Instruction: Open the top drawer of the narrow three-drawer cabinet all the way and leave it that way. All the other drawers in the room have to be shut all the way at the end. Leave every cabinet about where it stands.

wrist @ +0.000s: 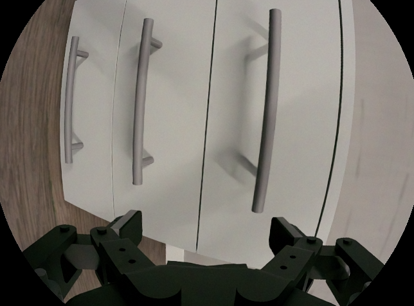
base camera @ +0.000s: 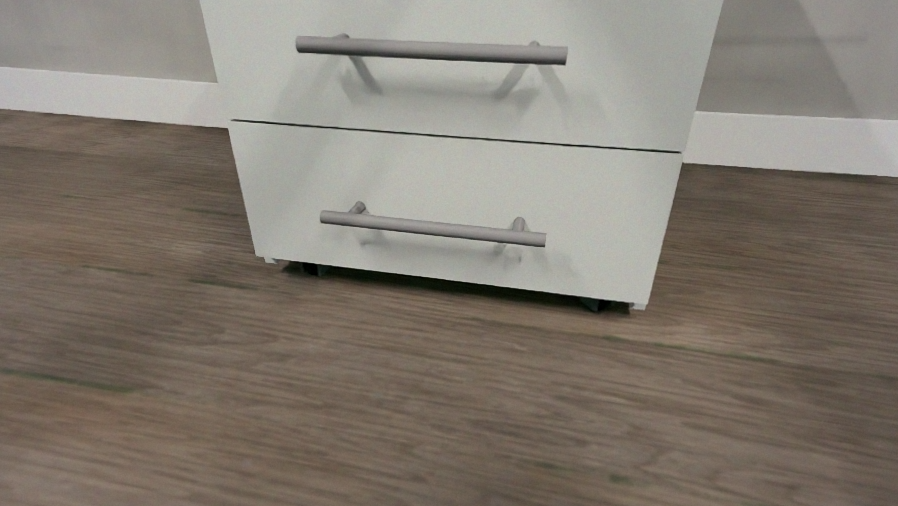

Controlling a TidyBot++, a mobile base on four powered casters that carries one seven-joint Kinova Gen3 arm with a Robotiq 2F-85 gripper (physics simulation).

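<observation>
The narrow white three-drawer cabinet stands in front of me, turned sideways in the wrist view with its top to the right. The top drawer [wrist: 305, 115] looks shut; its grey bar handle [wrist: 270, 110] is nearest the right. The middle drawer [base camera: 452, 106] [wrist: 175, 100] and bottom drawer [base camera: 439, 169] [wrist: 95, 110] look shut too. The middle handle [base camera: 431, 50] [wrist: 142, 100] and bottom handle [base camera: 433, 228] [wrist: 71, 100] show in both views. My gripper [wrist: 205, 229] is open, with no handle between its fingers. The top drawer does not show in the base camera view.
A wood-plank floor [base camera: 408, 389] [wrist: 30, 120] lies before and beside the cabinet. A grey wall [base camera: 106, 37] with a white baseboard [base camera: 106, 94] runs behind it. Small dark casters [base camera: 312, 269] show under the cabinet.
</observation>
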